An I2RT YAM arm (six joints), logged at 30 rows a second.
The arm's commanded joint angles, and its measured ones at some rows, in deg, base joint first. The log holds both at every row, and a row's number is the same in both.
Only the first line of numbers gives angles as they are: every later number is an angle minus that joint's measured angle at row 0.
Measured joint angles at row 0:
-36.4, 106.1, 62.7, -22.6, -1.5, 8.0
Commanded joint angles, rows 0 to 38:
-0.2, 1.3, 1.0, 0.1, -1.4, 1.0
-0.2, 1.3, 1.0, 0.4, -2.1, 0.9
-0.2, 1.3, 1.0, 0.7, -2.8, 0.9
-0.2, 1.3, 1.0, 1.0, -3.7, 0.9
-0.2, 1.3, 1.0, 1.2, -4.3, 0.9
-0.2, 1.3, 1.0, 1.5, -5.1, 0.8
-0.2, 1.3, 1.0, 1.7, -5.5, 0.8
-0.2, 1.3, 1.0, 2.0, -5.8, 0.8
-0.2, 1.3, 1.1, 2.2, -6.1, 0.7
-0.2, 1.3, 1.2, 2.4, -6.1, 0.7
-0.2, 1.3, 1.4, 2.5, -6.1, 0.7
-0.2, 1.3, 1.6, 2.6, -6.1, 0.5
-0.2, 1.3, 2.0, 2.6, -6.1, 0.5
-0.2, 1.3, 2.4, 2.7, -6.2, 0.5
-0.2, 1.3, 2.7, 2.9, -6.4, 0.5
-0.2, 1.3, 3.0, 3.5, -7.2, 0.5
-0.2, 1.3, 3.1, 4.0, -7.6, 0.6
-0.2, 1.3, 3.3, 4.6, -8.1, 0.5
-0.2, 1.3, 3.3, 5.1, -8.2, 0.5
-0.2, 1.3, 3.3, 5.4, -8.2, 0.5
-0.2, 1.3, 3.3, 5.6, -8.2, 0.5
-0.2, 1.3, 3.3, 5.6, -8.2, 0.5
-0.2, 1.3, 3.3, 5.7, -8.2, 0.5
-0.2, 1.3, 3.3, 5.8, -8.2, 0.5
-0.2, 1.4, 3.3, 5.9, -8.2, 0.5
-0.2, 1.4, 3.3, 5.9, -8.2, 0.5
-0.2, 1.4, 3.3, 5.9, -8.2, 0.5
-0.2, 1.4, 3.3, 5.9, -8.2, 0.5
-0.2, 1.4, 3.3, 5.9, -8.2, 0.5
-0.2, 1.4, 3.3, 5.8, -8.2, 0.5
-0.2, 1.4, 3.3, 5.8, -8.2, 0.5
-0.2, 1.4, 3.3, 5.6, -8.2, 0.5
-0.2, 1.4, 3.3, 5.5, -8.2, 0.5
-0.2, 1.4, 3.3, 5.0, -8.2, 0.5
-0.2, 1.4, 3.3, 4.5, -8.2, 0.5
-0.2, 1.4, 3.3, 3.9, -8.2, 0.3
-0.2, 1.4, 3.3, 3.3, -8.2, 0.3
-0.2, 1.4, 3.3, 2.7, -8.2, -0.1
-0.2, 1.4, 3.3, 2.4, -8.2, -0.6
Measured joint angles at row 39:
-0.1, 0.9, 2.1, 3.2, -7.8, 0.8
